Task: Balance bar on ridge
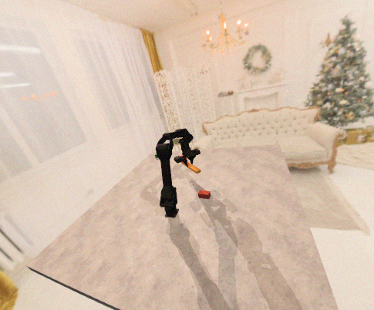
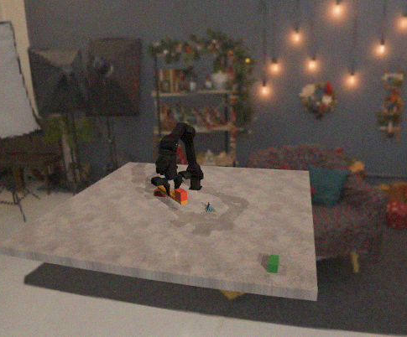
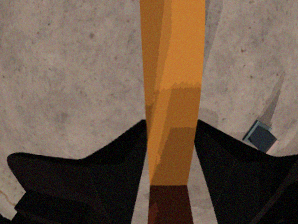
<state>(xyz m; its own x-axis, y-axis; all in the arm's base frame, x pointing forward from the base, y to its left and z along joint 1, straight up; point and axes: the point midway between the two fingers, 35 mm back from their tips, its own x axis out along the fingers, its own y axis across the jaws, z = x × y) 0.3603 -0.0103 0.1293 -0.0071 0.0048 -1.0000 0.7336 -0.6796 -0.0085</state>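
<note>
Now: the small teal ridge 7 cm behind my gripper tip, 17 cm to the left of it and 7 cm below it. The rest, counted from my gripper tip: green block 38 cm ahead, 51 cm to the left, 8 cm below; then red block 21 cm behind, 15 cm to the right, 8 cm below.
</note>
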